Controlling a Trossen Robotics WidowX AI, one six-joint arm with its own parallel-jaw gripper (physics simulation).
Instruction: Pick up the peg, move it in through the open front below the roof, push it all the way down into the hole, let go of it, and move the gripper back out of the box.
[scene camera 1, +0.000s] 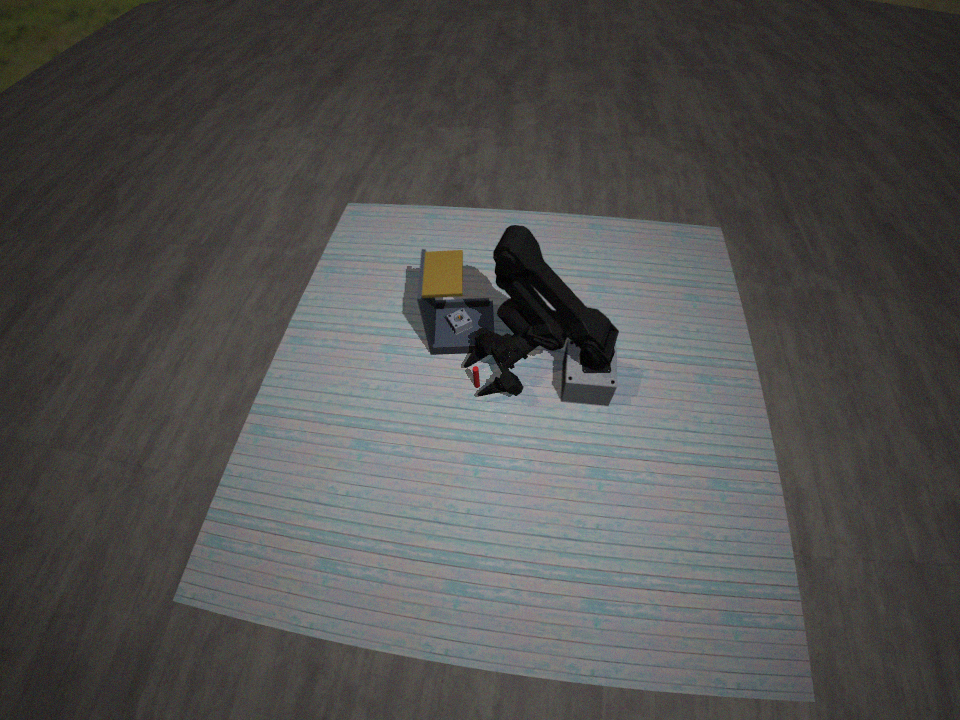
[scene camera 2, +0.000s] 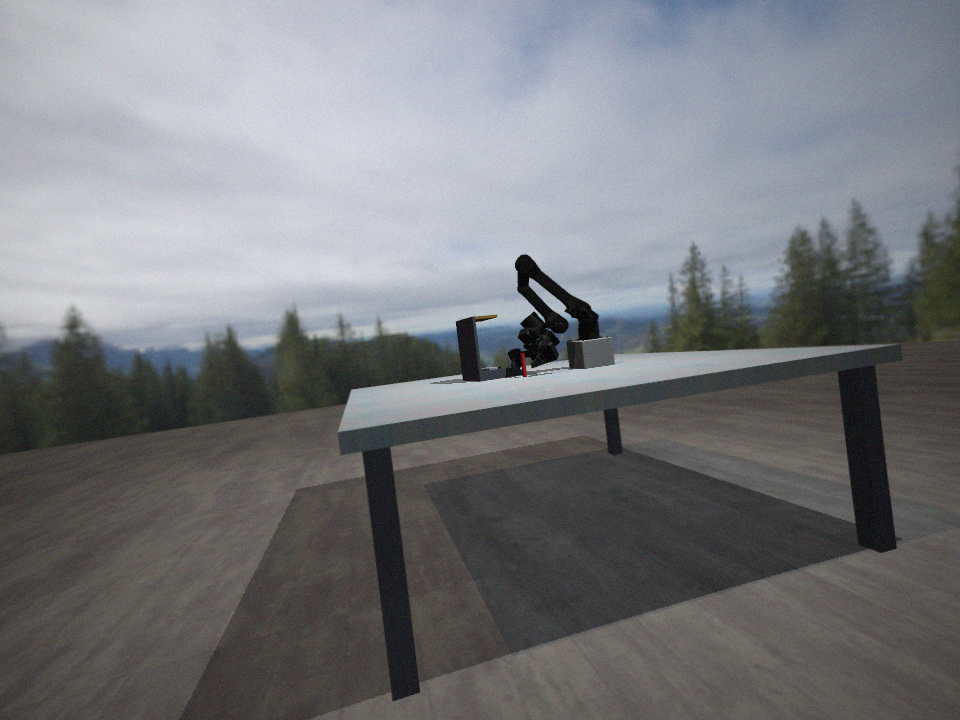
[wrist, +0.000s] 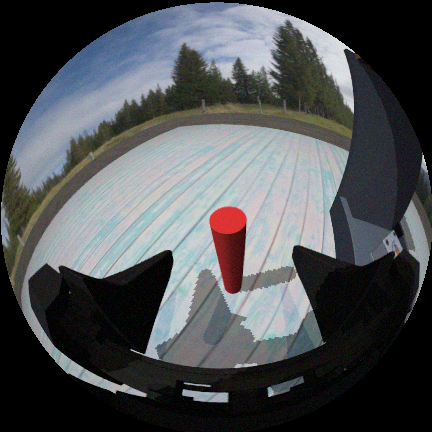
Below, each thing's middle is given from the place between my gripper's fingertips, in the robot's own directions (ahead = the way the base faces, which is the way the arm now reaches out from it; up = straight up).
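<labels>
The dark box (scene camera 1: 480, 310) is 30 mm ahead of my hand, 180 mm to the right of it and 80 mm above it. Counting from my hand again, I find the yellow roof (scene camera 1: 443, 270) 60 mm ahead, 180 mm to the right and 190 mm above, while the dark back wall (scene camera 2: 466, 328) stands 110 mm ahead of my hand, 90 mm above it and 180 mm to the right of it. The red peg (wrist: 228, 224) is 10 mm above my hand and 10 mm behind it.
</labels>
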